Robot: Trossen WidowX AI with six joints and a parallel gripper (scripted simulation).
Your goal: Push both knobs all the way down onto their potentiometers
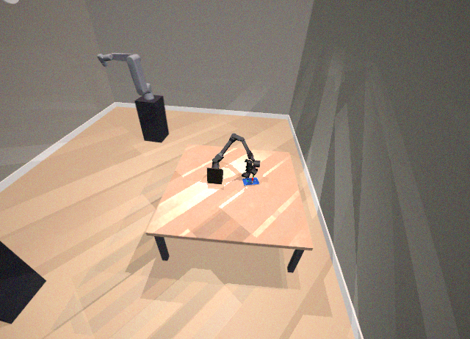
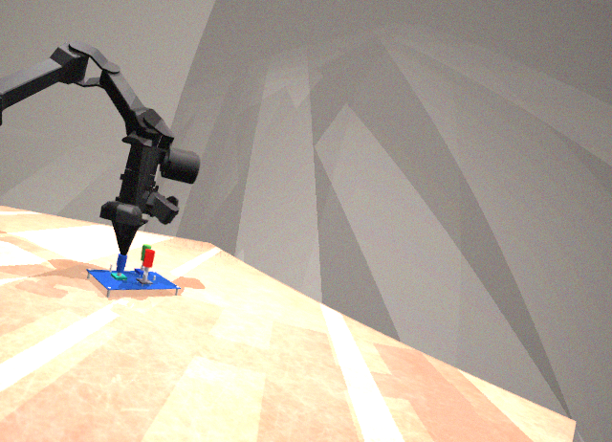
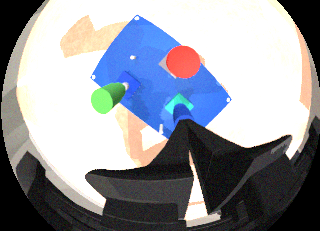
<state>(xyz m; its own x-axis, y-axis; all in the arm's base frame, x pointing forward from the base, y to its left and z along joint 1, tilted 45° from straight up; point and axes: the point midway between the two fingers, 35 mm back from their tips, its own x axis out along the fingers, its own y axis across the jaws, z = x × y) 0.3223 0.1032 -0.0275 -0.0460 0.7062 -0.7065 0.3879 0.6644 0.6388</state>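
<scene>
The blue knob is 20 mm below my gripper tip. From my gripper tip the other things lie so: green knob: 50 mm ahead, 40 mm to the left.
</scene>
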